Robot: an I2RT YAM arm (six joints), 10 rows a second.
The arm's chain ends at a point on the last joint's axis. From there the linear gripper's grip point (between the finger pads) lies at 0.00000 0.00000 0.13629 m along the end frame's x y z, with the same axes.
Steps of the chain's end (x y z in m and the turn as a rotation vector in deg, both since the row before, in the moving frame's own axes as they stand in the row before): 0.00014 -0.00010 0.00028 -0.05 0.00 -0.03; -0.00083 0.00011 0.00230 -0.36 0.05 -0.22; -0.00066 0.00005 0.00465 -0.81 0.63 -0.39; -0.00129 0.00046 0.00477 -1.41 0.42 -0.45; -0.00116 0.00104 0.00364 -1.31 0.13 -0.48
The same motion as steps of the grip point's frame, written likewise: 0.00014 0.00002 0.00028 -0.05 0.00 -0.03; -0.00071 0.00097 0.00230 -0.36 0.05 -0.22; 0.00085 0.00197 0.00463 -0.81 0.63 -0.39; -0.00028 0.00381 0.00473 -1.41 0.42 -0.45; -0.00084 0.00415 0.00360 -1.31 0.13 -0.48
